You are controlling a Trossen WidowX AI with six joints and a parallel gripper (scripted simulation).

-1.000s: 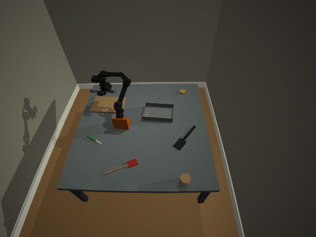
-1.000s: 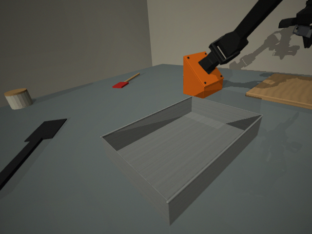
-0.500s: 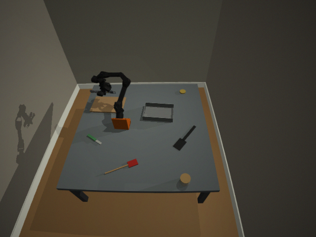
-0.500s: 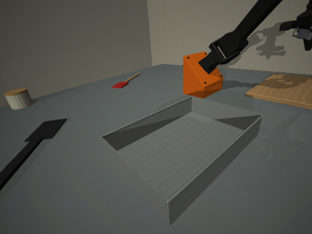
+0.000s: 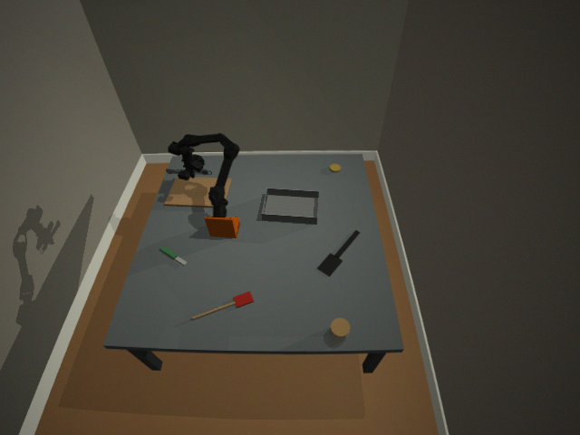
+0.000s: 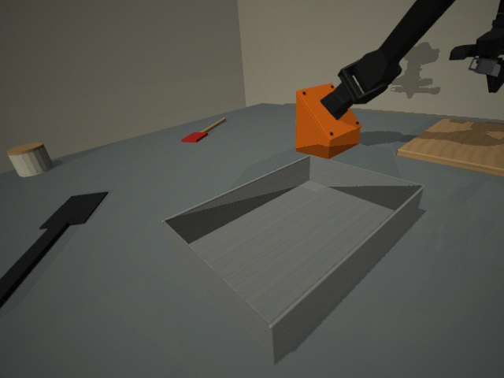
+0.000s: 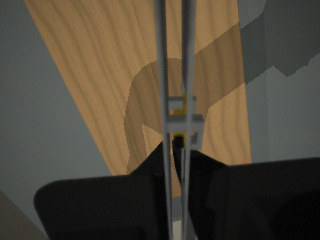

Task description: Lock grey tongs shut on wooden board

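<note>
My gripper tip is 11 cm above the wooden board and 1 cm short of it. The rest, counted from my gripper tip: white tool 47 cm to the right, 11 cm below, 6 cm behind; then roasting tin 55 cm ahead, 18 cm to the right, 9 cm below; then red spatula 75 cm to the right, 23 cm ahead, 12 cm below.
</note>
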